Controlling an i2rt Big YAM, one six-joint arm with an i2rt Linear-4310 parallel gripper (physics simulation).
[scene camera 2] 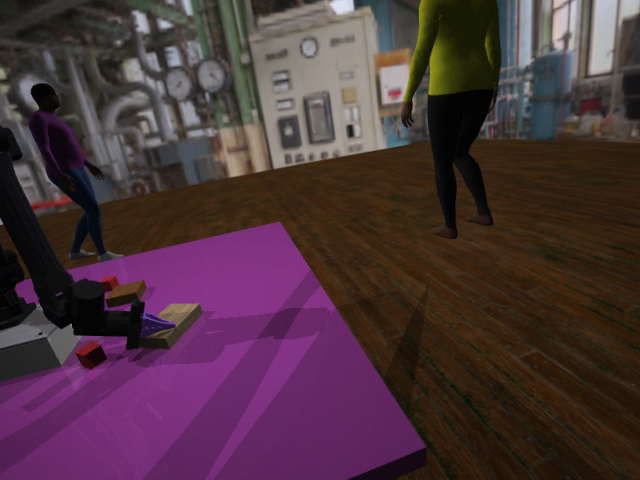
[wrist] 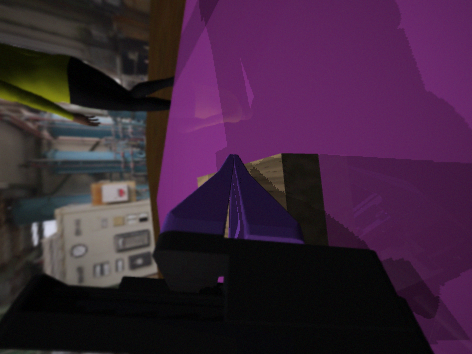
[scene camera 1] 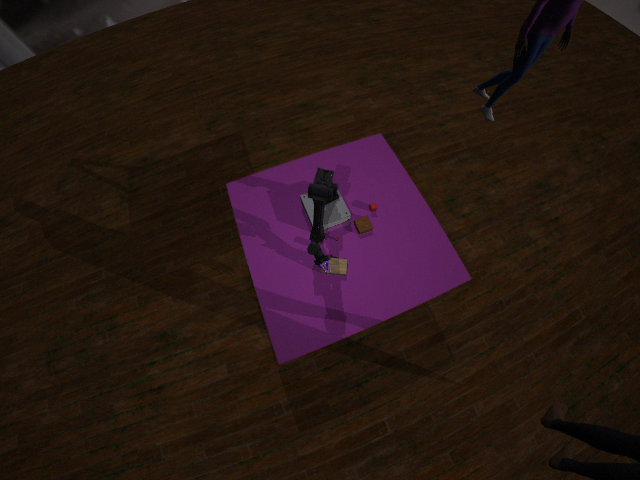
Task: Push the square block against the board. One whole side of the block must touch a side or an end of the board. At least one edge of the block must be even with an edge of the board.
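Where they show: gripper, fingertip midpoint: (scene camera 2: 175, 325) (wrist: 232, 161) (scene camera 1: 328, 272); arm's base, link origin: (scene camera 2: 12, 319).
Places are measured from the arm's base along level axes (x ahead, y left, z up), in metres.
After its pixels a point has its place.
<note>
The square block (scene camera 1: 363, 224) @(x 0.268, y 0.113, z -0.046 m) (scene camera 2: 126, 292) @(x 0.275, y 0.083, z -0.046 m) is brown and lies flat near the robot's base. It does not show in the wrist view. The board (scene camera 1: 339, 266) @(x 0.437, y -0.167, z -0.046 m) (scene camera 2: 181, 314) @(x 0.450, y -0.185, z -0.046 m) (wrist: 272, 165) @(x 0.414, y -0.269, z -0.046 m) is a light wooden rectangle lying flat farther from the base. Block and board are apart, with a stretch of mat between them. My gripper (scene camera 1: 324, 267) @(x 0.440, y -0.246, z -0.039 m) (scene camera 2: 174, 325) @(x 0.440, y -0.246, z -0.039 m) (wrist: 232, 161) @(x 0.440, y -0.246, z -0.039 m) is shut and empty. Its purple fingertips are over the board's left part in the first scene view, which they partly hide. I cannot tell whether the tips touch the board.
A red cube (scene camera 1: 373, 207) @(x 0.197, y 0.237, z -0.038 m) (scene camera 2: 109, 283) @(x 0.197, y 0.218, z -0.047 m) lies beyond the square block. Another red cube (scene camera 2: 90, 355) @(x 0.246, y -0.248, z -0.046 m) lies beside the grey base (scene camera 1: 337, 214) @(x 0.142, y -0.014, z 0.000 m) (scene camera 2: 38, 353) @(x 0.124, y -0.192, z -0.029 m). A small red piece (scene camera 1: 337, 238) @(x 0.267, y -0.083, z -0.061 m) lies between base and board. All stand on the purple mat (scene camera 1: 403, 258) @(x 0.585, y 0.225, z -0.077 m) (scene camera 2: 258, 268) @(x 0.699, y 0.036, z -0.077 m).
</note>
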